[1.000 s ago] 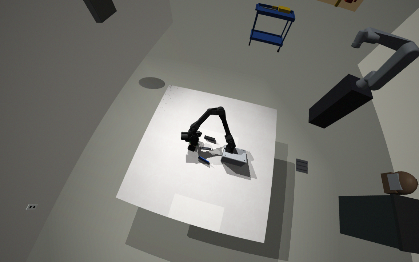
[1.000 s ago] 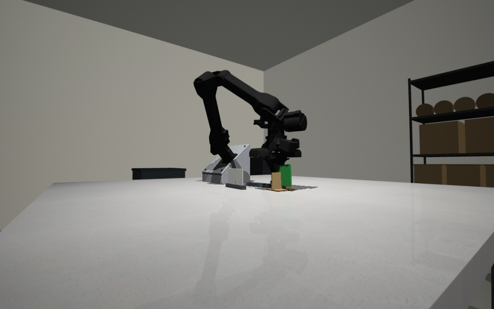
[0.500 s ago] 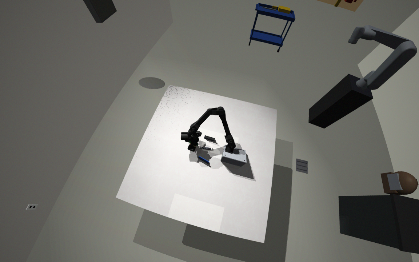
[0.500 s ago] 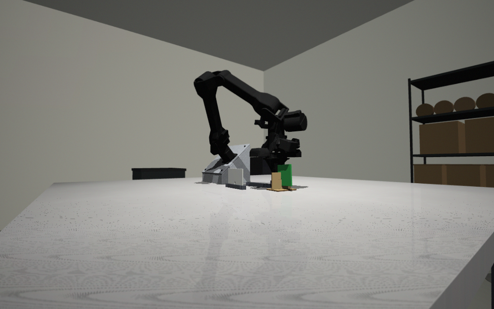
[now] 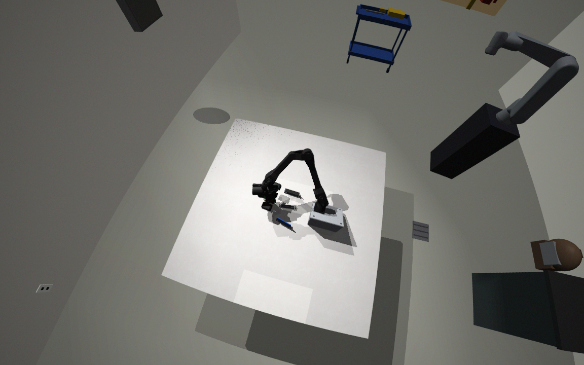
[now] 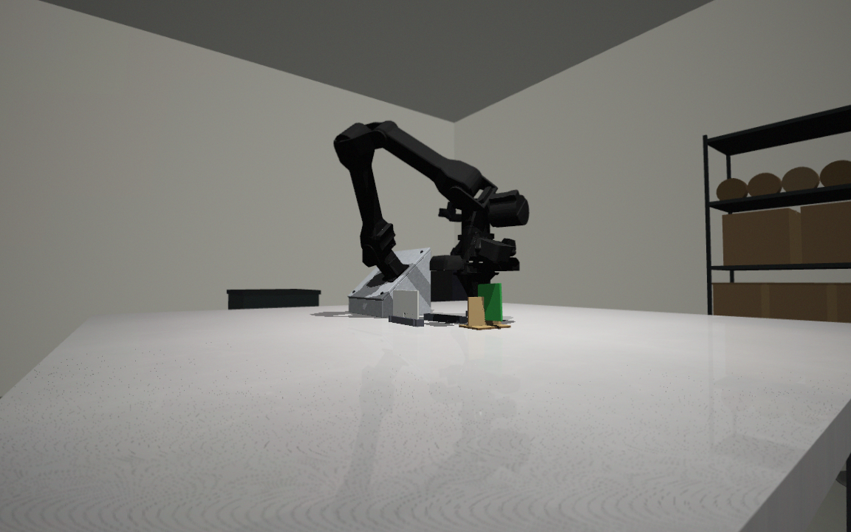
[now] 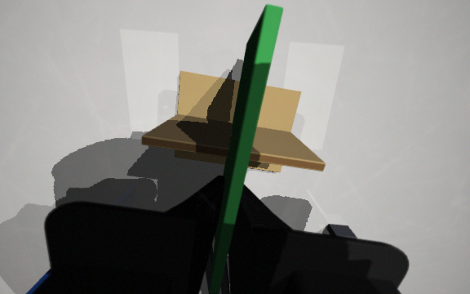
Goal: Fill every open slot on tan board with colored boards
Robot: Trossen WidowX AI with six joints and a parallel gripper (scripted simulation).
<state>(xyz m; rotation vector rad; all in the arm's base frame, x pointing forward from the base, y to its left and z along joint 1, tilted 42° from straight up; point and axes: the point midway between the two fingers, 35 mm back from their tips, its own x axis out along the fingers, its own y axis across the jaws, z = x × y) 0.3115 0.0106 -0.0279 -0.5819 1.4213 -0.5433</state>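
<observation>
My gripper tip is now 30 mm short of the green board and 10 mm below it. From my gripper tip the other things lie so: tan board (30 mm ahead, 10 mm below); blue board (130 mm behind, 110 mm to the left, 10 mm below).
</observation>
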